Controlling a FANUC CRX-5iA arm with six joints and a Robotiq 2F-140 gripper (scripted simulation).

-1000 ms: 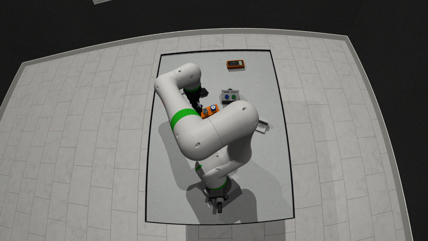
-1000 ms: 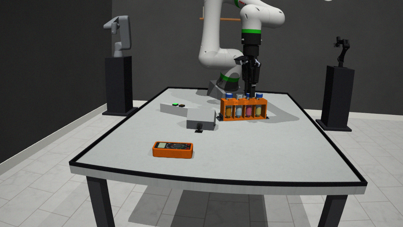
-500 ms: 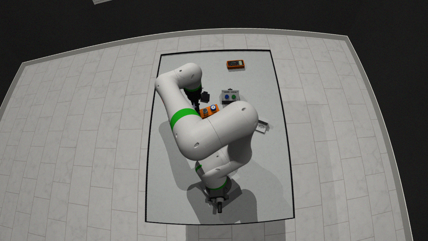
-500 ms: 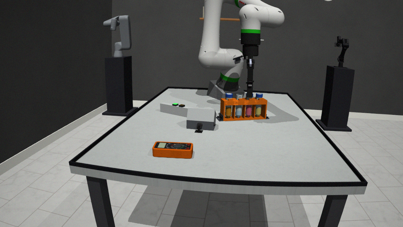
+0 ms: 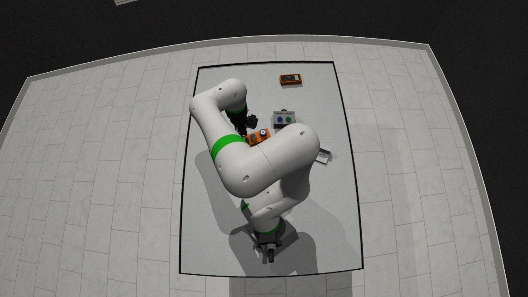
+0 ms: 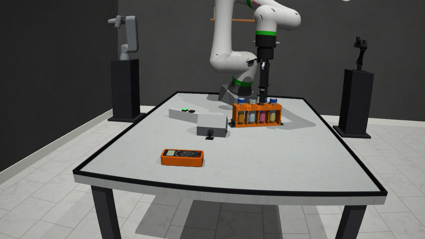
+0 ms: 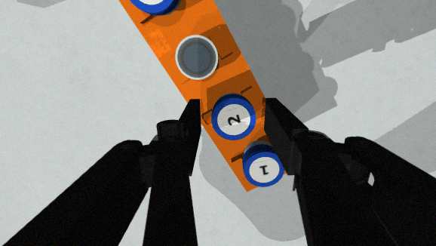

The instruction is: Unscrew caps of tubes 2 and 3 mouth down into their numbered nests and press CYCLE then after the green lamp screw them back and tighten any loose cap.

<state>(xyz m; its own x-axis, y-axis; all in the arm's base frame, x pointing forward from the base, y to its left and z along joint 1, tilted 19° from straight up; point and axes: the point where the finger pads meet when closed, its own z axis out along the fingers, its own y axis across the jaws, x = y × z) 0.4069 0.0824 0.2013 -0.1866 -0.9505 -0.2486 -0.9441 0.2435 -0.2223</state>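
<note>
Now: hand 3 cm above the cap 2. Round my hand: blue key: 14 cm ahead, 19 cm to the right, 7 cm below; cap 1: 2 cm behind, 5 cm to the left, 3 cm below; cap 4: 3 cm ahead, 10 cm to the right, 3 cm below.
</note>
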